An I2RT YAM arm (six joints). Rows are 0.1 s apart.
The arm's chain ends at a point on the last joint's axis. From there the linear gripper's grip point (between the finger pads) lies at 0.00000 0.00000 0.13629 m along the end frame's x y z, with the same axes.
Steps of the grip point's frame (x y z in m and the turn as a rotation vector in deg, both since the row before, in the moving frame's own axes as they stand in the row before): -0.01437 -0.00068 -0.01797 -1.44 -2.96 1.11; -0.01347 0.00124 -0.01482 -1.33 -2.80 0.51; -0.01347 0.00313 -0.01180 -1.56 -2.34 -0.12; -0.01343 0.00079 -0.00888 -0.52 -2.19 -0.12; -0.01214 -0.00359 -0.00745 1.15 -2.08 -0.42
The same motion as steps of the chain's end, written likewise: -0.00730 -0.00404 -0.01775 -1.44 -2.96 1.11; -0.00680 -0.00189 -0.01462 -1.33 -2.80 0.51; -0.00791 -0.00059 -0.01164 -1.56 -2.34 -0.12; -0.00822 -0.00045 -0.00877 -0.52 -2.19 -0.12; -0.00718 -0.00087 -0.00733 1.15 -2.08 -0.42
